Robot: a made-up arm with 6 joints. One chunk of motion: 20 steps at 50 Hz.
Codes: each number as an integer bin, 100 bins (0 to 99) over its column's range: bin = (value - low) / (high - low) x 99, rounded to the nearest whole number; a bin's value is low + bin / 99 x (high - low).
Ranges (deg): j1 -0.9..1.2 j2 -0.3..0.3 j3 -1..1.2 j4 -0.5..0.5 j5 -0.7..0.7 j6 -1.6..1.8
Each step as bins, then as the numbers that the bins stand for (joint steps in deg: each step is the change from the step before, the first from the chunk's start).
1 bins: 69 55 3 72 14 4
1 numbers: 0.564 0.033 -0.933 0.227 -0.502 -1.463
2 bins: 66 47 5 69 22 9
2 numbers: 0.500 -0.015 -0.889 0.197 -0.389 -1.291
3 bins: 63 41 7 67 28 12
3 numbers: 0.436 -0.052 -0.844 0.177 -0.304 -1.188
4 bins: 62 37 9 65 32 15
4 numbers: 0.415 -0.076 -0.800 0.157 -0.247 -1.085
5 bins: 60 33 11 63 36 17
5 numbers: 0.373 -0.100 -0.756 0.136 -0.191 -1.016
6 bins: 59 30 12 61 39 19
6 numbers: 0.352 -0.118 -0.733 0.116 -0.148 -0.947
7 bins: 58 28 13 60 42 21
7 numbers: 0.330 -0.130 -0.711 0.106 -0.106 -0.879
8 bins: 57 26 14 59 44 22
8 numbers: 0.309 -0.142 -0.689 0.096 -0.078 -0.844
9 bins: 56 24 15 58 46 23
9 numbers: 0.288 -0.155 -0.667 0.086 -0.049 -0.810
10 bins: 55 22 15 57 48 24
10 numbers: 0.267 -0.167 -0.667 0.076 -0.021 -0.776
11 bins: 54 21 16 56 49 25
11 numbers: 0.245 -0.173 -0.644 0.066 -0.007 -0.741
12 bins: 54 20 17 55 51 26
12 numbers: 0.245 -0.179 -0.622 0.056 0.021 -0.707
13 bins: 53 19 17 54 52 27
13 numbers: 0.224 -0.185 -0.622 0.045 0.035 -0.673
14 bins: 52 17 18 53 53 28
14 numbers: 0.203 -0.197 -0.600 0.035 0.049 -0.638
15 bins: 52 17 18 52 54 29
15 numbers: 0.203 -0.197 -0.600 0.025 0.064 -0.604
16 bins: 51 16 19 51 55 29
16 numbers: 0.182 -0.203 -0.578 0.015 0.078 -0.604
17 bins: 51 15 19 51 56 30
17 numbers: 0.182 -0.209 -0.578 0.015 0.092 -0.570
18 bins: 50 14 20 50 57 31
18 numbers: 0.161 -0.215 -0.556 0.005 0.106 -0.535
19 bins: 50 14 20 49 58 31
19 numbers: 0.161 -0.215 -0.556 -0.005 0.120 -0.535
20 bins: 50 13 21 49 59 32
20 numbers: 0.161 -0.221 -0.533 -0.005 0.134 -0.501
